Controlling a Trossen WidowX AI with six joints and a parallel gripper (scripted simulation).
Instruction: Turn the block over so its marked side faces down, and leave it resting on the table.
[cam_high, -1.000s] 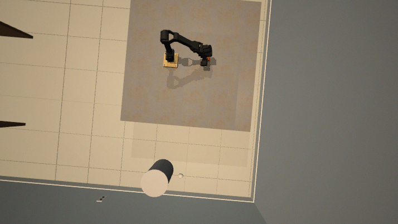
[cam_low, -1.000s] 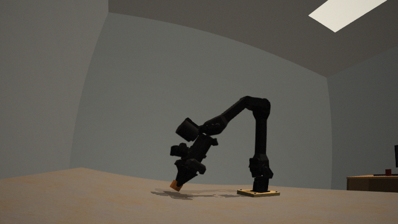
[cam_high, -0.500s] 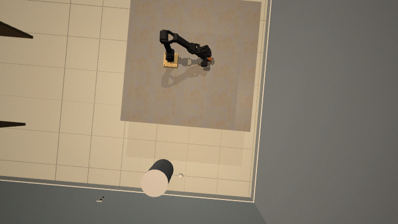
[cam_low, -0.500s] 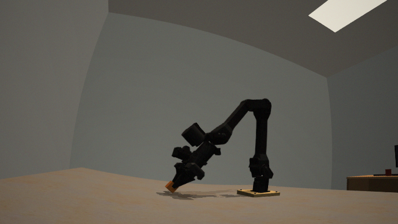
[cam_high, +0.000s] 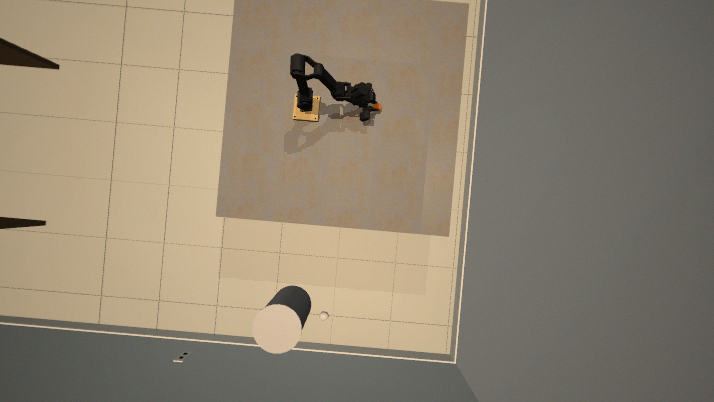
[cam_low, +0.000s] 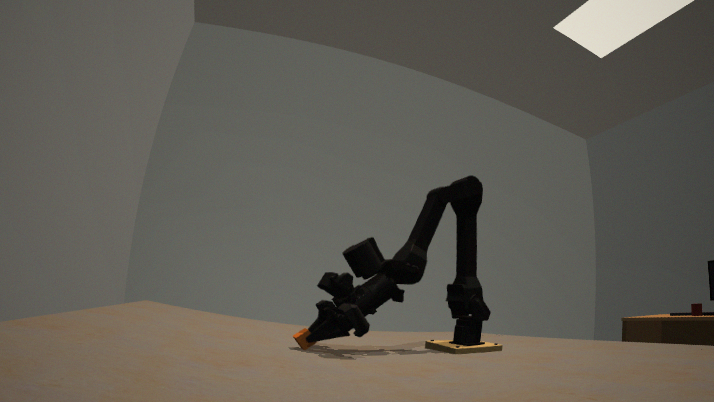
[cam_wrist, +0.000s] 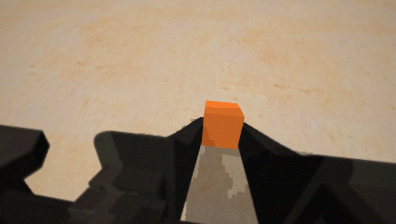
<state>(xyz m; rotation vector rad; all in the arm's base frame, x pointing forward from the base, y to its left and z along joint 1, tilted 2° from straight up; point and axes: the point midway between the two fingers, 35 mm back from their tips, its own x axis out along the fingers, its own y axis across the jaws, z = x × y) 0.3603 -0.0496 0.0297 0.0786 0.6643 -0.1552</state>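
Right now my gripper tip is 1 cm above the block.
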